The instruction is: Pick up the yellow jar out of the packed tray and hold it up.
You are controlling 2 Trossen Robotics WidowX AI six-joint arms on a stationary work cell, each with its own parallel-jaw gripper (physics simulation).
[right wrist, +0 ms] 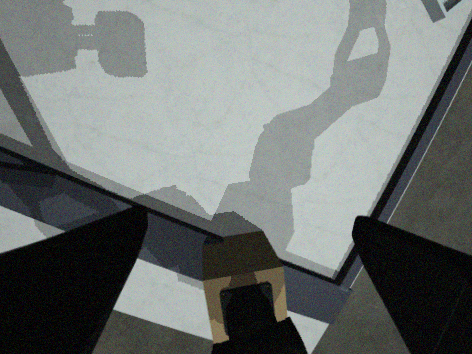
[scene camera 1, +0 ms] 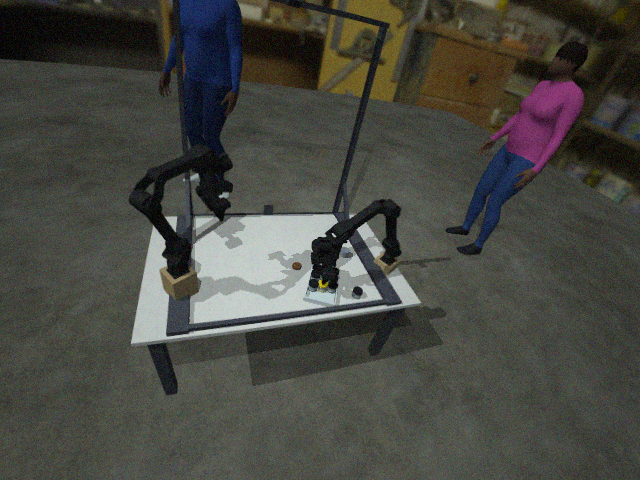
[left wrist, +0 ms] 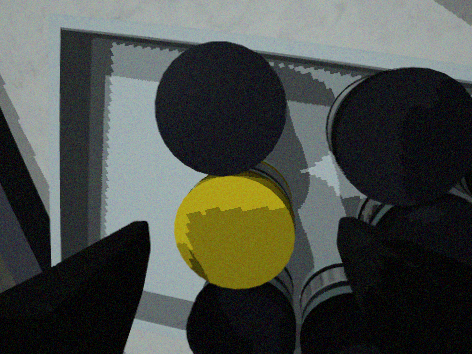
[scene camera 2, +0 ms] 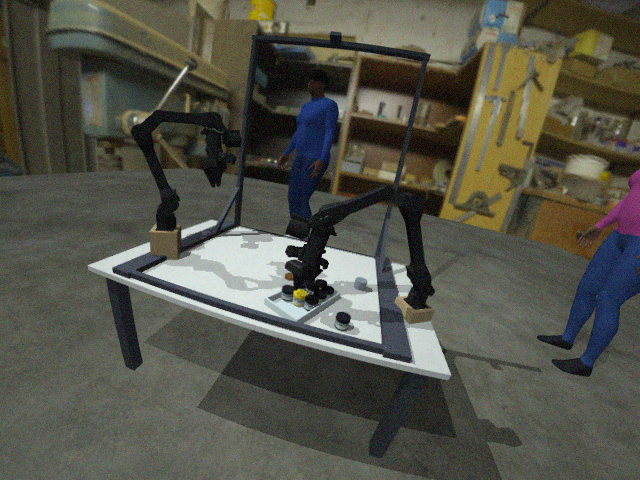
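Pixels of known places: left gripper, fingertip midpoint: (scene camera 1: 322, 280) (left wrist: 244, 232) (scene camera 2: 300, 288); right gripper, fingertip midpoint: (right wrist: 252, 221) (scene camera 1: 216, 215) (scene camera 2: 216, 186); left arm's base, origin of the base link: (scene camera 1: 387, 259) (scene camera 2: 415, 303); right arm's base, origin of the base link: (right wrist: 247, 308) (scene camera 1: 178, 270) (scene camera 2: 165, 228).
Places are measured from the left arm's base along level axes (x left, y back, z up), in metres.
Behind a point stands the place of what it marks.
Observation:
The yellow jar (scene camera 1: 323, 284) (scene camera 2: 299, 296) {y -0.409, x -0.081, z 0.000 m} (left wrist: 235, 250) {y -0.397, x -0.096, z 0.000 m} stands in the pale tray (scene camera 1: 320, 298) {y -0.446, x -0.067, z -0.042 m} (scene camera 2: 293, 313) {y -0.430, x -0.049, z -0.042 m} (left wrist: 132, 150) {y -0.458, x -0.079, z -0.042 m}, in line between two black-lidded jars (left wrist: 220, 107) {y -0.434, x -0.131, z 0.000 m} (left wrist: 240, 320) {y -0.375, x -0.075, z 0.000 m}. More black-lidded jars stand on the right in the left wrist view, partly hidden by a finger. My left gripper (scene camera 1: 324, 281) {y -0.402, x -0.109, z 0.013 m} (scene camera 2: 307, 286) {y -0.402, x -0.109, z 0.013 m} (left wrist: 244, 232) {y -0.402, x -0.109, z 0.013 m} is open and empty, pointing down low over the tray. In its wrist view, the fingertips lie on either side of the yellow lid, with gaps. My right gripper (scene camera 1: 222, 218) {y -0.695, x -0.476, z 0.250 m} (scene camera 2: 214, 184) {y -0.695, x -0.476, z 0.250 m} (right wrist: 252, 221) {y -0.695, x -0.476, z 0.250 m} is open and empty, high above the table.
A loose black-lidded jar (scene camera 1: 357, 292) {y -0.315, x 0.033, z -0.004 m} (scene camera 2: 342, 320) {y -0.311, x 0.043, z -0.005 m} stands to the right of the tray. A grey-blue object (scene camera 1: 347, 253) {y -0.126, x -0.172, z -0.016 m} (scene camera 2: 360, 283) {y -0.132, x -0.175, z -0.015 m} and a small brown one (scene camera 1: 296, 266) {y -0.399, x -0.272, z -0.034 m} (scene camera 2: 289, 276) {y -0.398, x -0.267, z -0.034 m} lie behind the tray. A dark frame (scene camera 1: 361, 108) {y 0.134, x -0.483, z 0.613 m} (scene camera 2: 408, 129) {y 0.132, x -0.473, z 0.641 m} rises at the table's back.

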